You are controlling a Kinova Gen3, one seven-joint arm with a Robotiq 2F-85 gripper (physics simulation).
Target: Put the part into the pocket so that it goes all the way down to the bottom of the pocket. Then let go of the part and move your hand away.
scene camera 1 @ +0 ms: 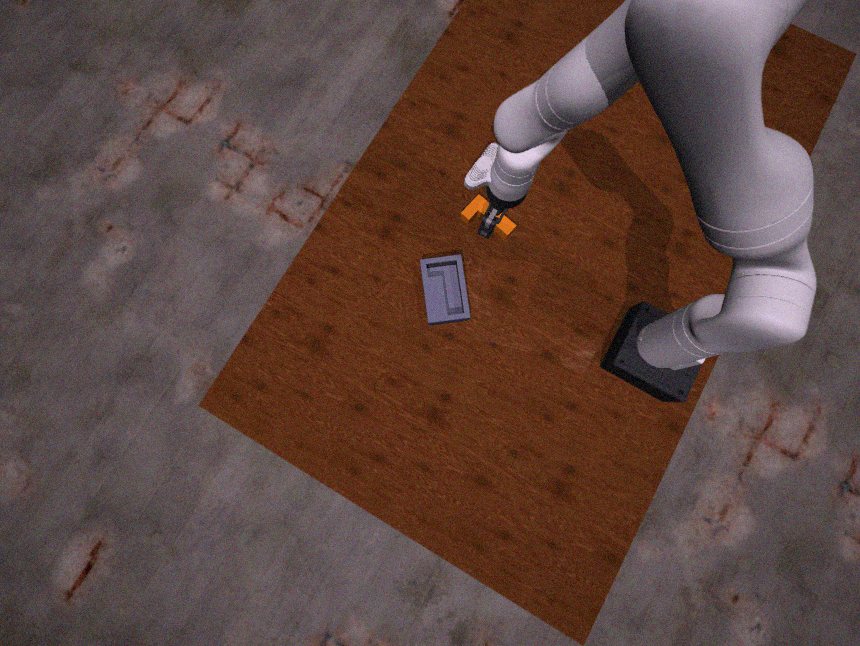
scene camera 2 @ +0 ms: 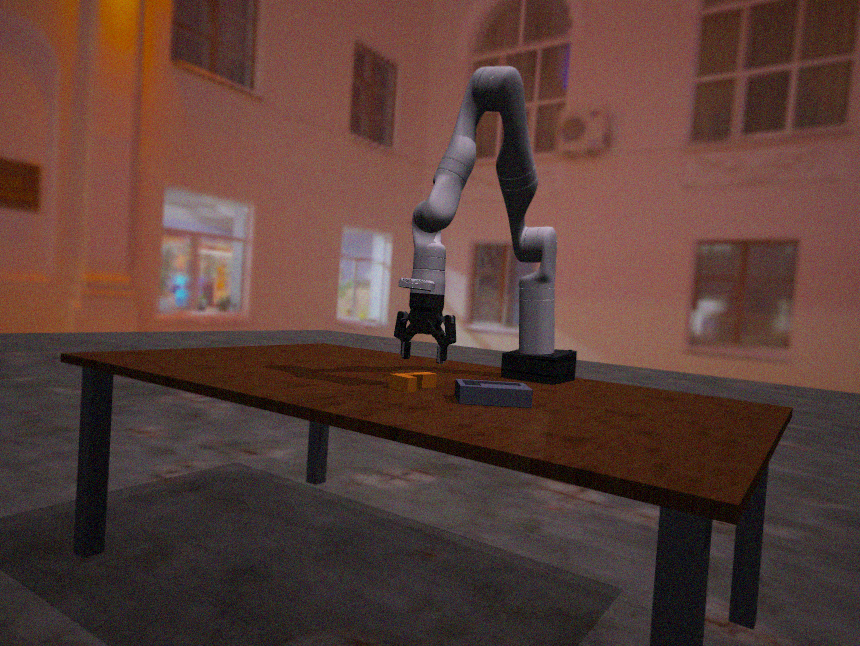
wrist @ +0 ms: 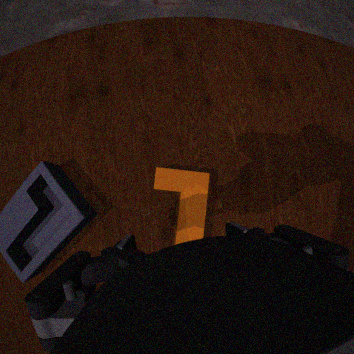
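Seen in the pictures: gripper, fingertip midpoint: [scene camera 1: 496, 216] [scene camera 2: 422, 361] [wrist: 181, 239]; arm's base, link origin: [scene camera 1: 660, 345] [scene camera 2: 536, 352].
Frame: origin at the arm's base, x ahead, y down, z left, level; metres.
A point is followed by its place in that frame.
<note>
The orange L-shaped part [scene camera 1: 508, 225] @(x 0.386, y 0.042, z -0.064 m) [scene camera 2: 402, 382] @(x 0.486, y 0.054, z -0.048 m) [wrist: 193, 202] @(x 0.448, y 0.042, z -0.071 m) lies flat on the table. Its short arm is at the far end in the wrist view, and its near end is hidden by the gripper body. The blue-grey block [scene camera 1: 435, 302] @(x 0.423, y 0.035, z 0.169 m) [scene camera 2: 493, 396] @(x 0.461, y 0.053, z 0.158 m) [wrist: 67, 216] @(x 0.431, y 0.067, z 0.092 m) stands beside it, apart from it. The pocket [scene camera 1: 451, 290] @(x 0.412, y 0.067, z 0.122 m) in the block's top is empty. My gripper [scene camera 1: 485, 230] [scene camera 2: 422, 360] @(x 0.417, y 0.013, z -0.054 m) [wrist: 181, 239] @(x 0.417, y 0.013, z -0.054 m) is open and empty. It hangs a little above the part, pointing down, with its fingertips not touching the part.
The brown table [scene camera 1: 417, 431] @(x 0.305, y 0.071, z 0.412 m) [scene camera 2: 625, 445] @(x 0.555, y 0.072, z 0.447 m) carries the arm's black base [scene camera 1: 650, 354] @(x 0.021, y -0.036, z 0.041 m) [scene camera 2: 538, 366] @(x 0.061, y 0.030, z 0.041 m), on the right behind the block in the second scene view. The table's edge [scene camera 2: 229, 392] @(x 0.778, y 0.076, z -0.222 m) runs in front of the part and block in that view. The arm's shadow lies across the table.
</note>
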